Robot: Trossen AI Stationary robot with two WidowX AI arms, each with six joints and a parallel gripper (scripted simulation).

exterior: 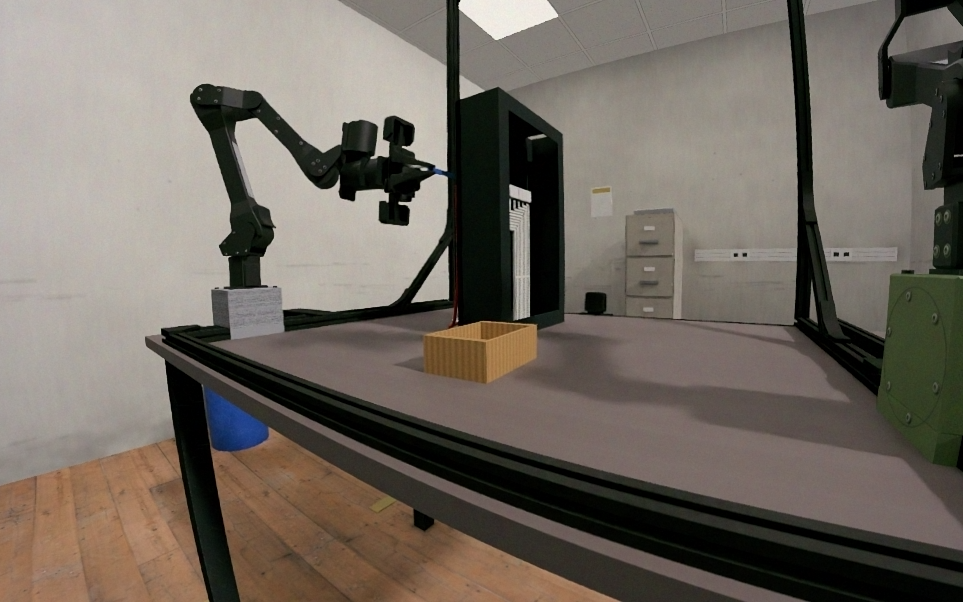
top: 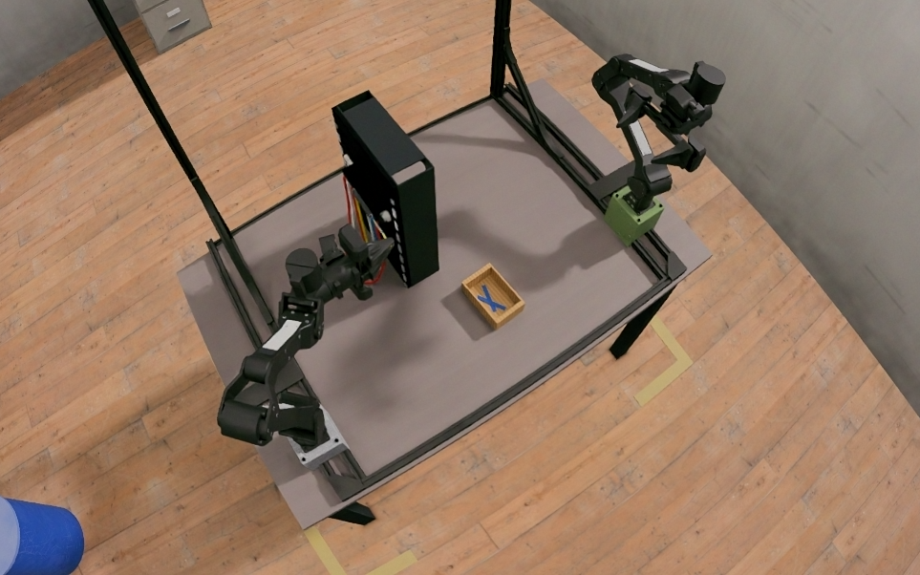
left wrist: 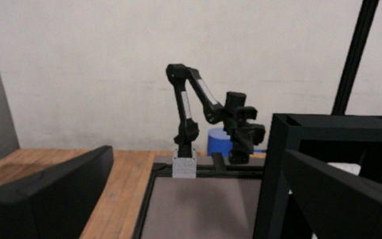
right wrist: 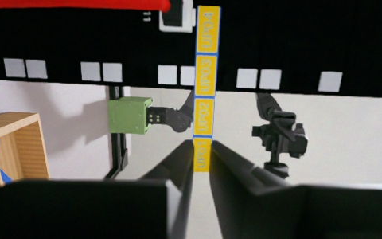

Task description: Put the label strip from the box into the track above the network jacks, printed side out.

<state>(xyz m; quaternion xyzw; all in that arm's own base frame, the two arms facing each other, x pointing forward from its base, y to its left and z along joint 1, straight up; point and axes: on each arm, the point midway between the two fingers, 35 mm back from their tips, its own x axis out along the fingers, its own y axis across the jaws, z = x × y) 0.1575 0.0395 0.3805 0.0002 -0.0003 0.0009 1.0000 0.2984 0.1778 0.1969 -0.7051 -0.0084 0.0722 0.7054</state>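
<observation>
Now: the label strip 30 mm to the left of my right hand and 30 mm behind it. Also, from my right hand: wooden box 270 mm below, 200 mm to the left, 110 mm ahead; then black patch panel 150 mm behind, 80 mm below, 70 mm to the left.
</observation>
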